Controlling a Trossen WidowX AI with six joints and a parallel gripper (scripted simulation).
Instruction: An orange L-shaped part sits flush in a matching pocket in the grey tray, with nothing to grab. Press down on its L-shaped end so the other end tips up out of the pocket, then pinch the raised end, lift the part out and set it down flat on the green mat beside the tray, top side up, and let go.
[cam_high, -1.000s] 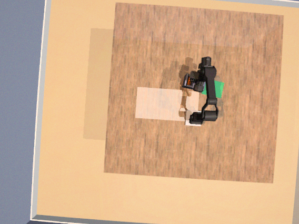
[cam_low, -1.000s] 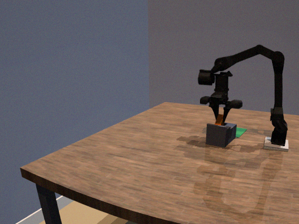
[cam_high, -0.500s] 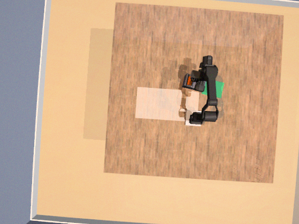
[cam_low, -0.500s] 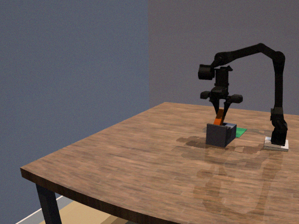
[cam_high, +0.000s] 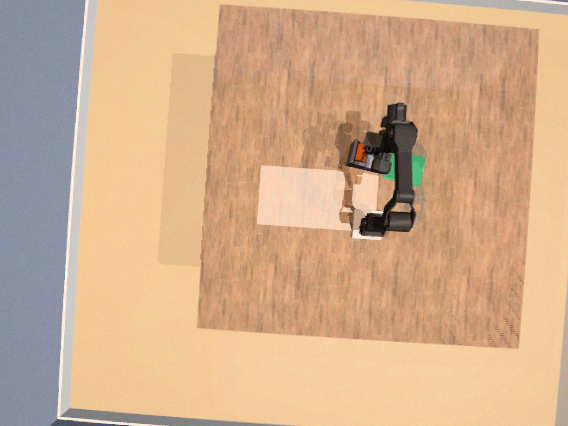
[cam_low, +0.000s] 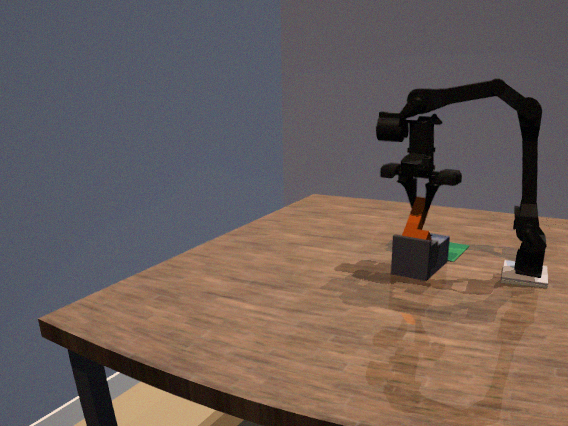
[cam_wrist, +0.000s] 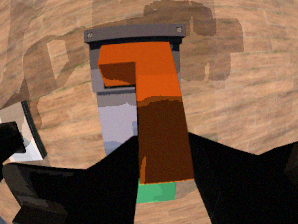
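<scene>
Now: gripper tip 30 mm past the green mat, 140 mm to the left of it and 150 mm above it. The rest, counted from my gripper tip: orange L-shaped part 10 mm behind, 30 mm to the left, 30 mm below.
</scene>
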